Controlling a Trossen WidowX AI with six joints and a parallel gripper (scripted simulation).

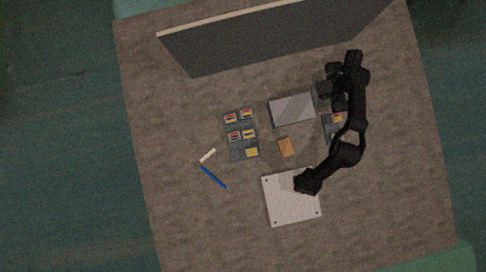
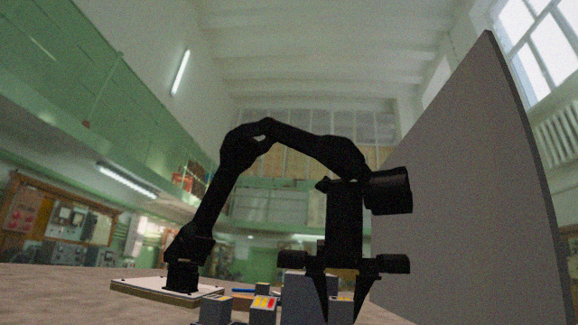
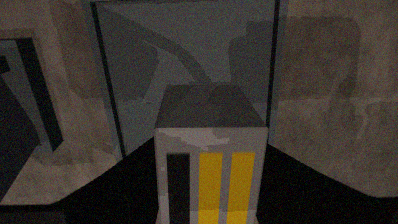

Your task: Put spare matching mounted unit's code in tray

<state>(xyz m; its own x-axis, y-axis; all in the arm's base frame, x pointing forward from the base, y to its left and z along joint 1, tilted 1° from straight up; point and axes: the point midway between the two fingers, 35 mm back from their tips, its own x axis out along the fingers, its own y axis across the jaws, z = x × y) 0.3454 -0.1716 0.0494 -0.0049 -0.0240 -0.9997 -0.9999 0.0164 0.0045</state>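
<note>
Now: gripper tip 30 mm above the dark grey tray. From my gripper tip the other things lie so: mounted unit: 60 mm behind, 190 mm to the left, 10 mm above; then tall grey board: 180 mm ahead, 200 mm to the left, 190 mm above; then dark hex key: 90 mm behind, 110 mm to the right, 40 mm below.
</note>
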